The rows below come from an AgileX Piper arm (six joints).
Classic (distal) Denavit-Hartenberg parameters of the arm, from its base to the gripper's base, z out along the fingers. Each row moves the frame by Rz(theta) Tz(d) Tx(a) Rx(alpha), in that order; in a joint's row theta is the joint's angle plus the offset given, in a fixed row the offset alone. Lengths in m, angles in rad.
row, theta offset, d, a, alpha
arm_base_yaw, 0, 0.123, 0, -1.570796
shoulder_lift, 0.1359, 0, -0.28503, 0
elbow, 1.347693, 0, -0.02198, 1.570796
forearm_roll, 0, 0.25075, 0, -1.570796
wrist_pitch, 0, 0, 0, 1.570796
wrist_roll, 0, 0.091, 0, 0
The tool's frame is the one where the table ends.
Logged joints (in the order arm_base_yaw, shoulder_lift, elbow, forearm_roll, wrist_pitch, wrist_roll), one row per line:
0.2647 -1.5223 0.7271 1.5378 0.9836 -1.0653
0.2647 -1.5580 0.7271 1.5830 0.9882 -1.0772
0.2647 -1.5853 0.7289 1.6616 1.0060 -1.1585
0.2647 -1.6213 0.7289 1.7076 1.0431 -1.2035
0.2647 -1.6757 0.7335 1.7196 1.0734 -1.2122
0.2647 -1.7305 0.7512 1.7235 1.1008 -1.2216
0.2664 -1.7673 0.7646 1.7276 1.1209 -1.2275
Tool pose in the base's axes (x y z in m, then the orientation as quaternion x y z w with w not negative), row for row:
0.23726 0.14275 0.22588 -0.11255 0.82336 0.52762 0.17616
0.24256 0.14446 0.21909 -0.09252 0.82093 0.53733 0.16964
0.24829 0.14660 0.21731 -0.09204 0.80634 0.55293 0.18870
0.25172 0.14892 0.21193 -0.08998 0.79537 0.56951 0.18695
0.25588 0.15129 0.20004 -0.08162 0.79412 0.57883 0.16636
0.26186 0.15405 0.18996 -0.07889 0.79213 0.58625 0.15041
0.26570 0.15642 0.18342 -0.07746 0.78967 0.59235 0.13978
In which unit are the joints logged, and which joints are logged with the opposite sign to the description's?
The joints are logged in radians. Opposite sign: shoulder_lift, elbow.
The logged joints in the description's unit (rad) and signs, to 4 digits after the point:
0.2647 1.5223 -0.7271 1.5378 0.9836 -1.0653
0.2647 1.5580 -0.7271 1.5830 0.9882 -1.0772
0.2647 1.5853 -0.7289 1.6616 1.0060 -1.1585
0.2647 1.6213 -0.7289 1.7076 1.0431 -1.2035
0.2647 1.6757 -0.7335 1.7196 1.0734 -1.2122
0.2647 1.7305 -0.7512 1.7235 1.1008 -1.2216
0.2664 1.7673 -0.7646 1.7276 1.1209 -1.2275

